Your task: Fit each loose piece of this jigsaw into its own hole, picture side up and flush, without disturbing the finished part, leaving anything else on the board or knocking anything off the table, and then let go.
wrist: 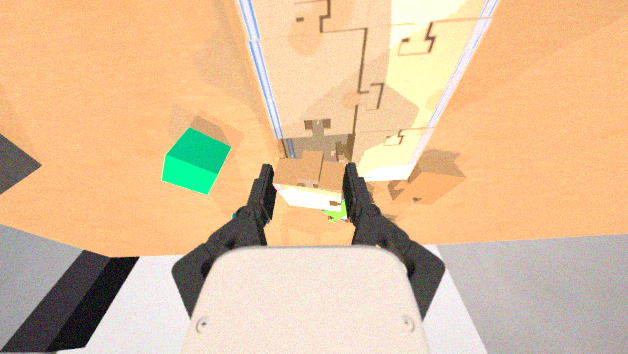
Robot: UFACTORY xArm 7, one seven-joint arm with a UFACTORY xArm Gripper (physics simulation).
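Observation:
My gripper (309,173) is shut on a jigsaw piece (312,196), a thick piece with brown sides and a pale face edged in blue. The piece is tilted, its brown tabbed side towards the board and its pale face towards the camera. It is just in front of the near left corner hole (320,145) and hides part of it. The finished part of the jigsaw (320,75), pale with blue-white borders, runs away from the gripper. A bright green and white item (336,213) shows partly behind the right finger; its shape is hidden.
A green block (196,161) lies on the wooden table (100,100), left of the board. A light brown block-like thing (434,187) is right of the board's near corner. A dark grey object (15,164) is at the left edge. The table's near edge runs behind the gripper.

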